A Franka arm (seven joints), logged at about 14 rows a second.
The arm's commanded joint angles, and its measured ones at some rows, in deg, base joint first. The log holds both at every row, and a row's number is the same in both.
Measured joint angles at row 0:
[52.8, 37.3, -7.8, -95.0, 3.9, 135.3, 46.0]
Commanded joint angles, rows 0 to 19:
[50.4, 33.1, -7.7, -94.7, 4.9, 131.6, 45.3]
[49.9, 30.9, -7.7, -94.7, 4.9, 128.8, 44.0]
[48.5, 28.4, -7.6, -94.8, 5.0, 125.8, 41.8]
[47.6, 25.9, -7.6, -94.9, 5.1, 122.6, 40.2]
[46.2, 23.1, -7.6, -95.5, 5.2, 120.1, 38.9]
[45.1, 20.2, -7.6, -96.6, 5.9, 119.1, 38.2]
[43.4, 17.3, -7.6, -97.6, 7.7, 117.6, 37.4]
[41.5, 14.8, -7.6, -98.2, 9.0, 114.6, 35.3]
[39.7, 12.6, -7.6, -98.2, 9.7, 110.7, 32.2]
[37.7, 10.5, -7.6, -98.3, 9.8, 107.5, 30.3]
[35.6, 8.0, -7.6, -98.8, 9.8, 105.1, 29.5]
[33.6, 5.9, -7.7, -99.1, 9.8, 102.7, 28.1]
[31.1, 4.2, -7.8, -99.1, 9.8, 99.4, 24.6]
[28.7, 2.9, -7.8, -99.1, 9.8, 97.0, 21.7]
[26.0, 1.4, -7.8, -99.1, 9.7, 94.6, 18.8]
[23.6, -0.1, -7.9, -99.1, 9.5, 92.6, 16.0]
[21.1, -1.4, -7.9, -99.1, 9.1, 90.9, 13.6]
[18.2, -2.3, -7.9, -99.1, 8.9, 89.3, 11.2]
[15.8, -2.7, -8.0, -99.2, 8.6, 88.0, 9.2]
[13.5, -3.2, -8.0, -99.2, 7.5, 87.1, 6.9]
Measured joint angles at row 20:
[17.1, -1.1, -8.4, -97.6, 8.0, 88.7, 10.4]
